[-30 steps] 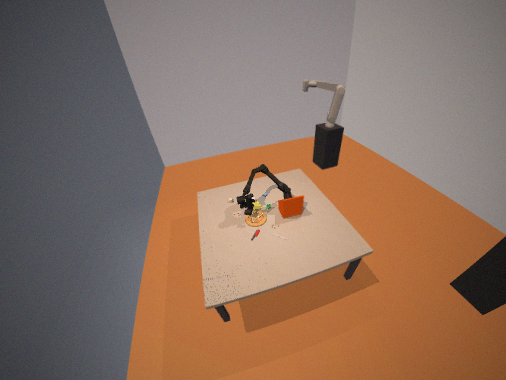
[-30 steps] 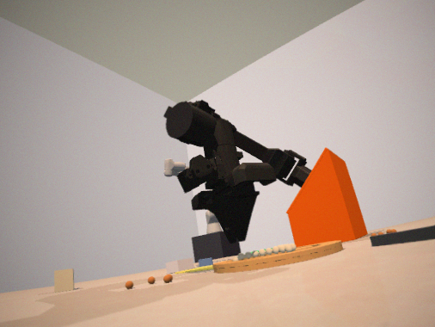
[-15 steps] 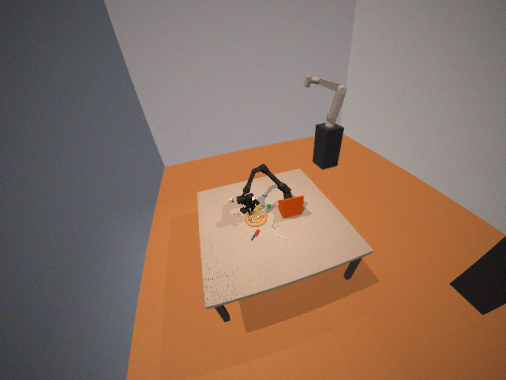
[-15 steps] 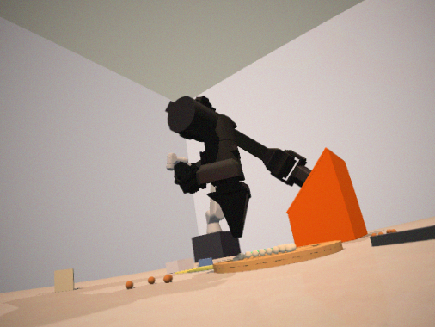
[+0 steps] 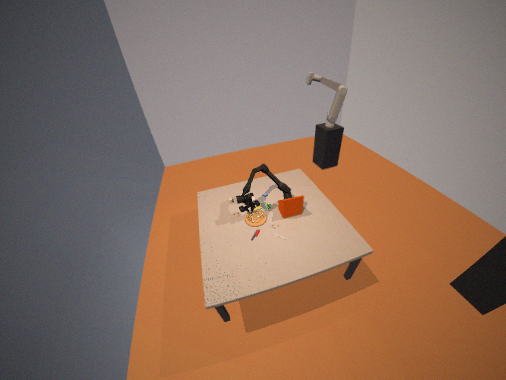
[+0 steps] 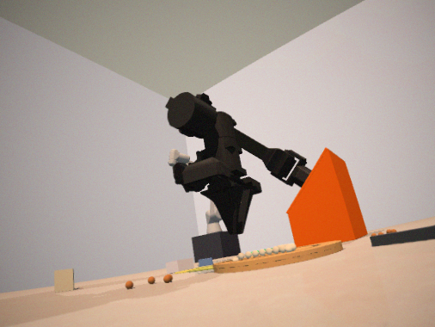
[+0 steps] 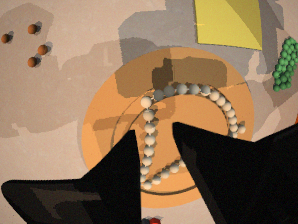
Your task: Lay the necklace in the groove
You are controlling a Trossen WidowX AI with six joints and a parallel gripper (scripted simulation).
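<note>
Right now the round wooden bead board is 4 cm behind my gripper tip, 4 cm to the left of it and 4 cm below it. Also, from my gripper tip: tan cube 13 cm ahead, 28 cm to the right, 3 cm below; yellow flat piece 9 cm behind, 12 cm to the right, 5 cm below; red-handled tool 2 cm ahead, 22 cm to the left, 4 cm below.
</note>
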